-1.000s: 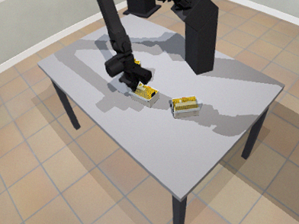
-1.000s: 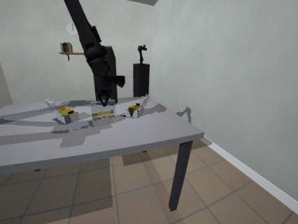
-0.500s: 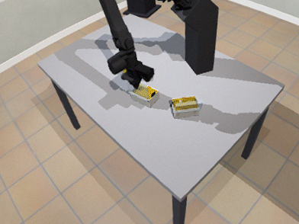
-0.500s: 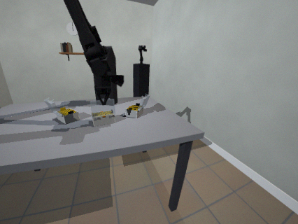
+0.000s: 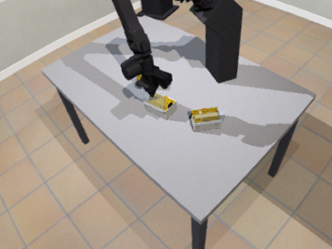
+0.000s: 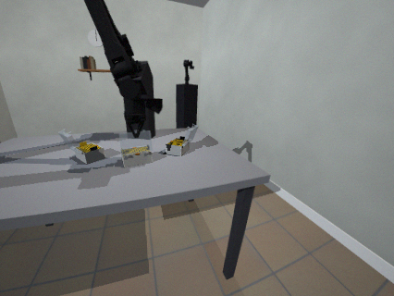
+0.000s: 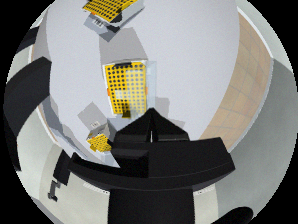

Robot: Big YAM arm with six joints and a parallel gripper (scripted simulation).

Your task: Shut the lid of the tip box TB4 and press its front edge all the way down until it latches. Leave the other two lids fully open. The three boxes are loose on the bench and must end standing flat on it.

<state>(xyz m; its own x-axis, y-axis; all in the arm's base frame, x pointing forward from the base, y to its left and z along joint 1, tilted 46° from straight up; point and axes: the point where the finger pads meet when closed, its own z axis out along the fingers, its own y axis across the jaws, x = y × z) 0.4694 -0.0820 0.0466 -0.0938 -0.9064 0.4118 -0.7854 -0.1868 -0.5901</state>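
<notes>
Now: hand 3 cm above the lid and 1 cm past it.
</notes>
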